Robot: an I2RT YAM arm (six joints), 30 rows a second.
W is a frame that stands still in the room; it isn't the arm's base.
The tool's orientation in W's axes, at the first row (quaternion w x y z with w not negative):
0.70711 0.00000 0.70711 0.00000
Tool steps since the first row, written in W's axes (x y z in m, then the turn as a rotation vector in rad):
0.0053 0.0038 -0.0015 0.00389 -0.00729 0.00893
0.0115 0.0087 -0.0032 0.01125 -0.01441 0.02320
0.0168 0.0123 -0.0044 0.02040 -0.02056 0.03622
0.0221 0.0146 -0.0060 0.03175 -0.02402 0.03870
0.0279 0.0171 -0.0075 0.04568 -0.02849 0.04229
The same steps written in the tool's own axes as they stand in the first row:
0.0015 0.0038 0.0053 -0.00893 -0.00729 0.00389
0.0032 0.0087 0.0115 -0.02320 -0.01441 0.01125
0.0044 0.0123 0.0168 -0.03622 -0.02056 0.02040
0.0060 0.0146 0.0221 -0.03870 -0.02402 0.03175
0.0075 0.0171 0.0279 -0.04229 -0.02849 0.04568

